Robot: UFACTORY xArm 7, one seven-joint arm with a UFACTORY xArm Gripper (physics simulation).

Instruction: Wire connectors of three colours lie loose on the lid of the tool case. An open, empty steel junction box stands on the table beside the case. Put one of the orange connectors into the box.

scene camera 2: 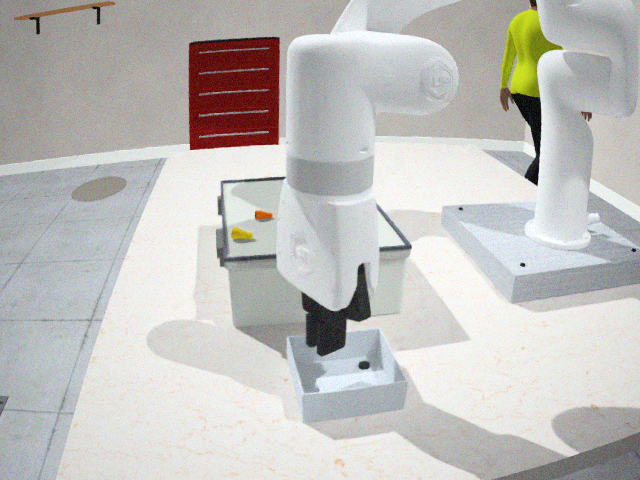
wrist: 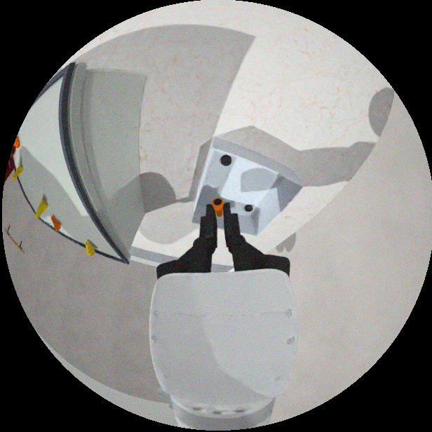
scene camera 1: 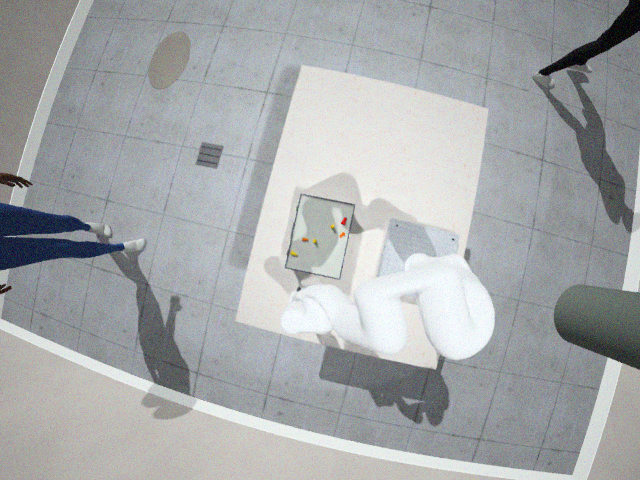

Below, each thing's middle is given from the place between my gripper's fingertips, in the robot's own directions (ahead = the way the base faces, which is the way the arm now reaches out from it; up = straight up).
I see my gripper 10 mm past the steel junction box [scene camera 2: 363, 378], 20 mm to the right of it and 20 mm above it. Round my hand: tool case [scene camera 2: 260, 295] (40 mm behind, 250 mm to the right, 10 mm above).
